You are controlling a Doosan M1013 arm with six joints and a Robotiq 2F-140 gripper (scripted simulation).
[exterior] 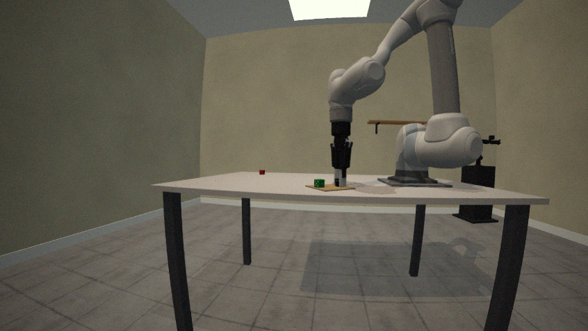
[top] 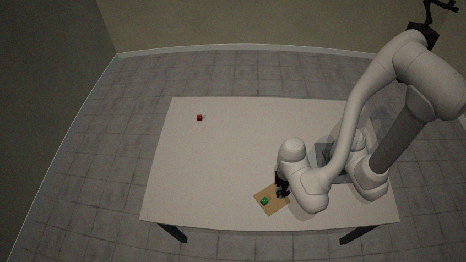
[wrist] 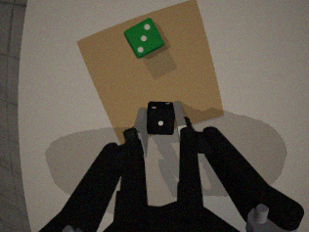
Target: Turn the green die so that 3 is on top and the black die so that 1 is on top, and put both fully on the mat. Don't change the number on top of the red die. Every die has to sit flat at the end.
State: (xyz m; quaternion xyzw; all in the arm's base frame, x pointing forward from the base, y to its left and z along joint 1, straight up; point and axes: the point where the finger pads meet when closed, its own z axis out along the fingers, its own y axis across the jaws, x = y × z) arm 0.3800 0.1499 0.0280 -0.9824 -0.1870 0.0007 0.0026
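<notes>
The black die is 20 mm below my hand. Also, from my hand: red die (550 mm to the right, 430 mm ahead, 20 mm below); green die (80 mm ahead, 30 mm to the left, 20 mm below); tan mat (40 mm below, 40 mm ahead, 20 mm to the left).
</notes>
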